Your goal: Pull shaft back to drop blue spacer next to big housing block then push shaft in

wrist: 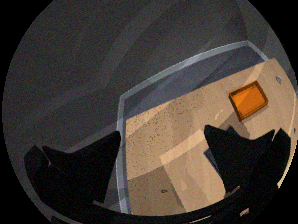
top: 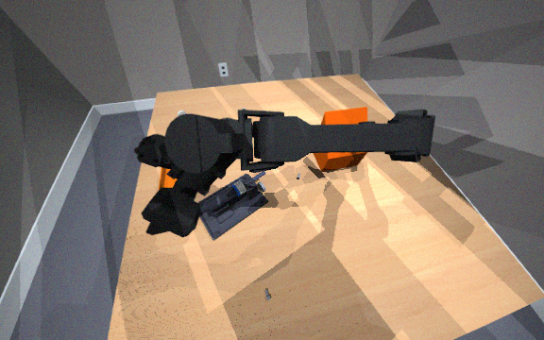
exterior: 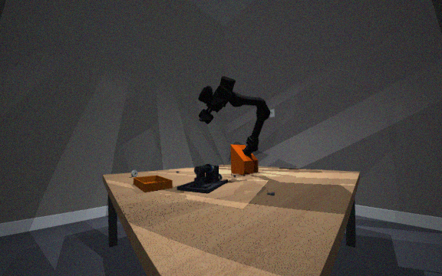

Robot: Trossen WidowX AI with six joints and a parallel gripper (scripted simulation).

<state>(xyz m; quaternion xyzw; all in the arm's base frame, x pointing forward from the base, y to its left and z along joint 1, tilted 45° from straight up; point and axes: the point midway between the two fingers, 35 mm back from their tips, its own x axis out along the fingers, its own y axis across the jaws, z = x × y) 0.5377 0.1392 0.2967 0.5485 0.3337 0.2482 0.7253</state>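
Right now the shaft is 120 mm behind my gripper tip, 160 mm to the right of it and 230 mm below it. Also, from my gripper tip: orange tray (140 mm ahead, 280 mm to the right, 300 mm below); white spacer ring (110 mm behind, 160 mm to the right, 230 mm below); blue spacer (100 mm behind, 150 mm to the right, 230 mm below).
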